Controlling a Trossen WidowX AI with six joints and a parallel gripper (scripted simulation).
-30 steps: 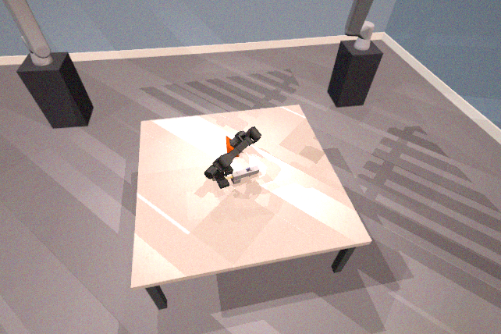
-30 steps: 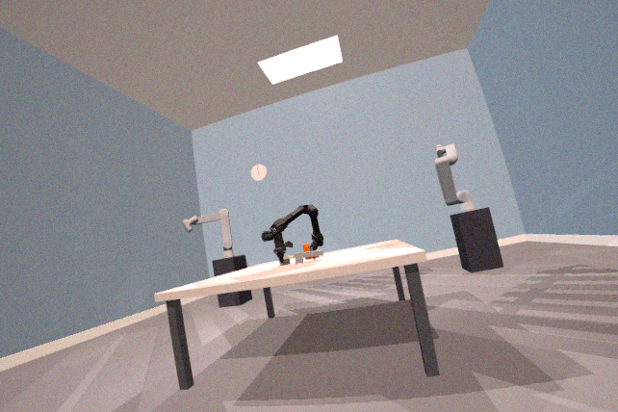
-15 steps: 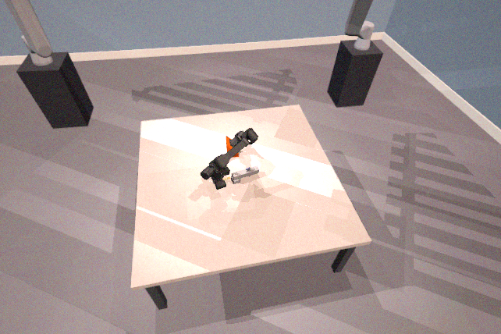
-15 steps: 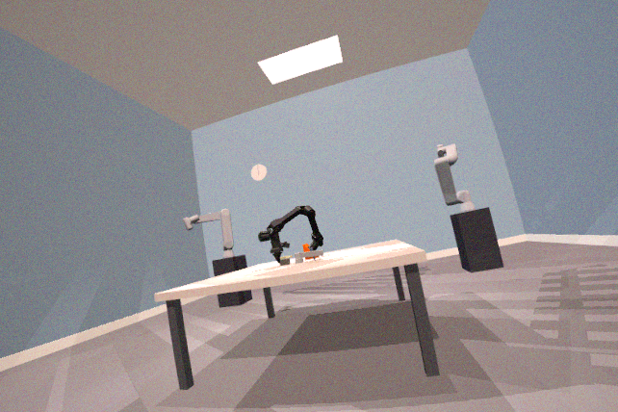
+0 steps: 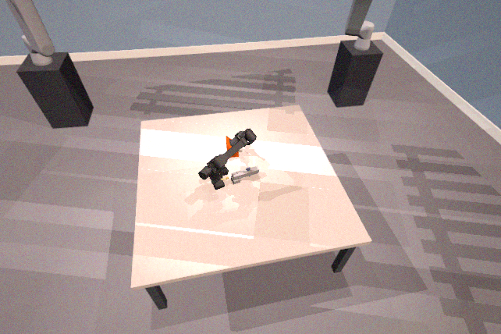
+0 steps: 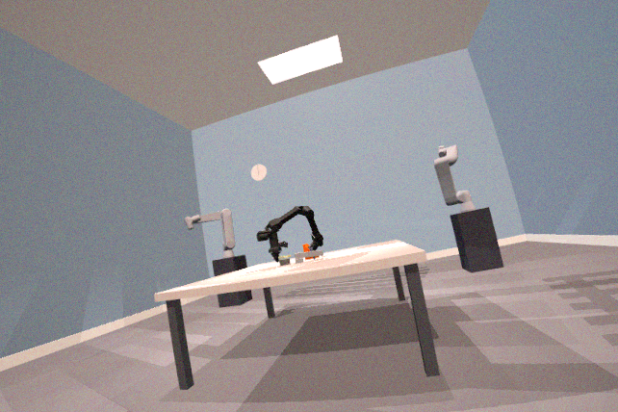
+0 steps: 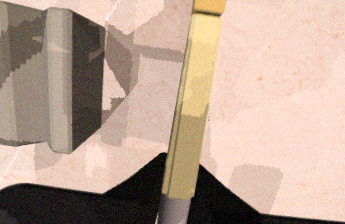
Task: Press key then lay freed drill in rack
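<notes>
The grey rack lies 8 cm behind my gripper tip, 2 cm to the left of it and 1 cm below it. Also, from my gripper tip: grey holder block: 20 cm to the left, 6 cm behind, 1 cm above; drill: 4 cm to the left, 3 cm above, 1 cm behind; key: 22 cm to the left, 6 cm behind, 2 cm above.
</notes>
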